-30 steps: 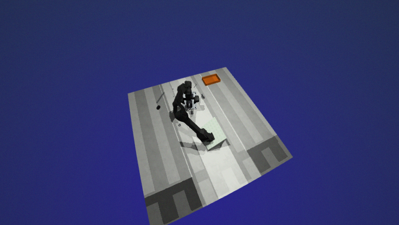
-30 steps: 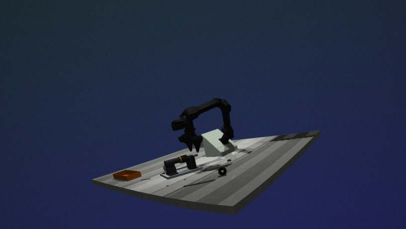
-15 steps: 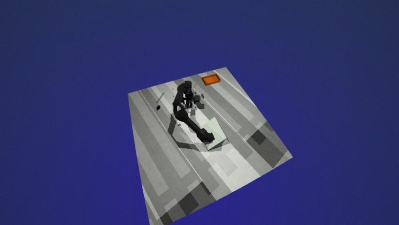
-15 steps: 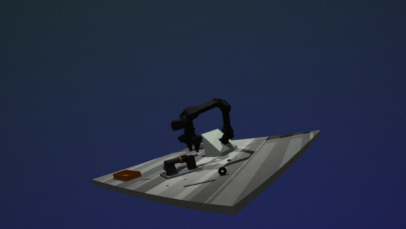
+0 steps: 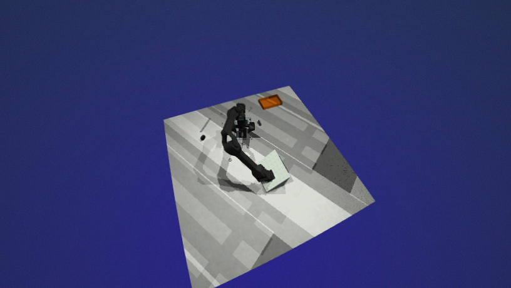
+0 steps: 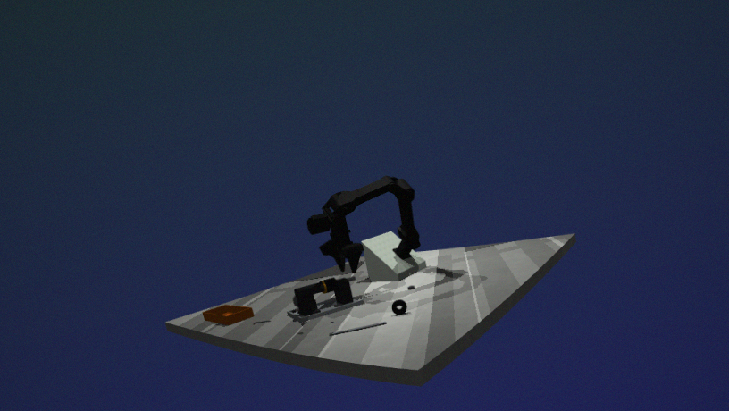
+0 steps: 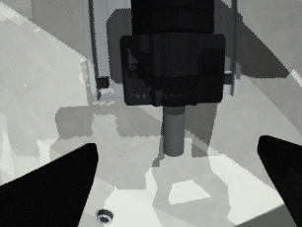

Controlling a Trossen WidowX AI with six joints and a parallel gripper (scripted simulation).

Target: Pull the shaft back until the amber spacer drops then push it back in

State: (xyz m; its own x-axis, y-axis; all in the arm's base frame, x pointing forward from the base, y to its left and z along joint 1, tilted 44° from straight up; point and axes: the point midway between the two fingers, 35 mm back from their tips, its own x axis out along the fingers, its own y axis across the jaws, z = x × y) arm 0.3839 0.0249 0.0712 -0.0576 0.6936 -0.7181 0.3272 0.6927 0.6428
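Now: the grey shaft 60 mm ahead of my gripper tip, 20 mm to the right of it and 20 mm below it. The rest, counted from my gripper tip: orange tray (390 mm to the right, 310 mm ahead, 100 mm below); then thin amber spacer (100 mm ahead, 30 mm to the right, 30 mm below).
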